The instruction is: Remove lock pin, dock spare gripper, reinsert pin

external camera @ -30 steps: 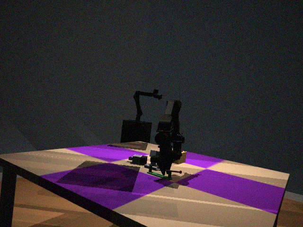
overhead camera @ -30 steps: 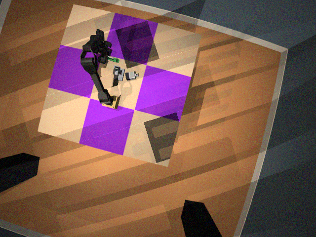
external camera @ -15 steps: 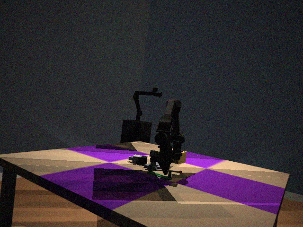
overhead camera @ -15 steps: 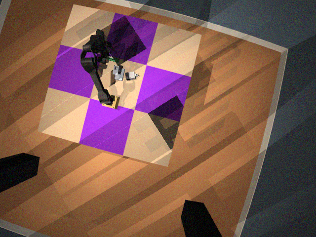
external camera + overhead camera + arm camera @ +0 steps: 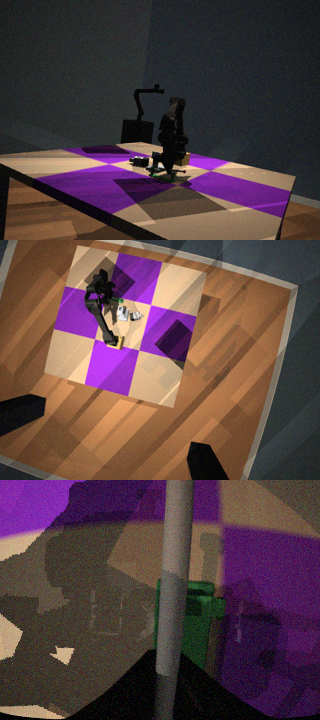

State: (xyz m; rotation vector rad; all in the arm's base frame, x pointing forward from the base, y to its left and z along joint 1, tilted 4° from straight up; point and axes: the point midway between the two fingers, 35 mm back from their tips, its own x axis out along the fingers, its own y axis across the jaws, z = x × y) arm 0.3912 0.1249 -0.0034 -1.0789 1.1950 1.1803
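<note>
My gripper tip is now 4 cm to the left of the green rack, 1 cm short of it and 1 cm above it. From my gripper tip the other things lie so: spare gripper: 26 cm to the right, 12 cm behind, 1 cm below; then mount: 14 cm to the right, 11 cm behind, 2 cm above.
</note>
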